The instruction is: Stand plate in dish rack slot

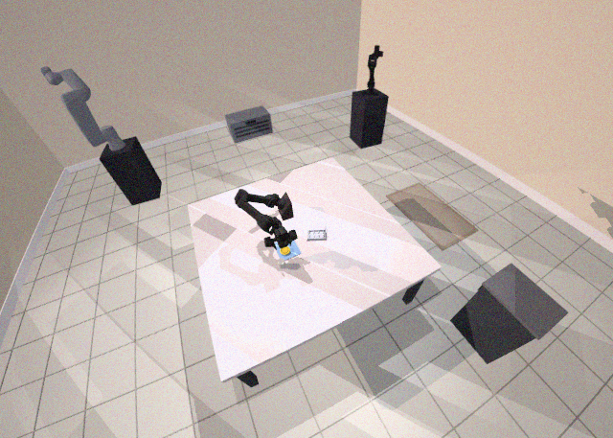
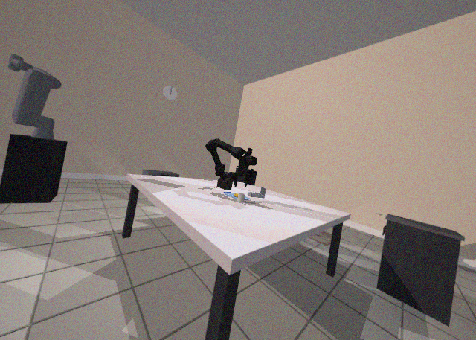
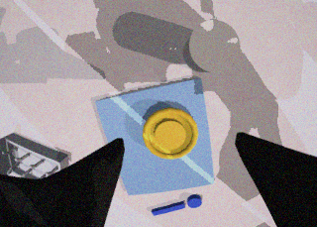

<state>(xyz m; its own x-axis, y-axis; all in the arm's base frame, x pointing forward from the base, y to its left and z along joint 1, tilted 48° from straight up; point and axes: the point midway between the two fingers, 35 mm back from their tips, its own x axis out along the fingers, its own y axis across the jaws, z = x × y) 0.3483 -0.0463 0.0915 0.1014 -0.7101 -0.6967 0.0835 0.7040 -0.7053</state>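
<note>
My gripper tip is 60 mm above the yellow plate, 20 mm past it and 10 mm to the right of it. Also, from my gripper tip: blue mat (80 mm below, 40 mm behind, 30 mm to the left); blue spoon (150 mm behind, 80 mm below); white cup (60 mm below, 60 mm ahead, 40 mm to the right).
</note>
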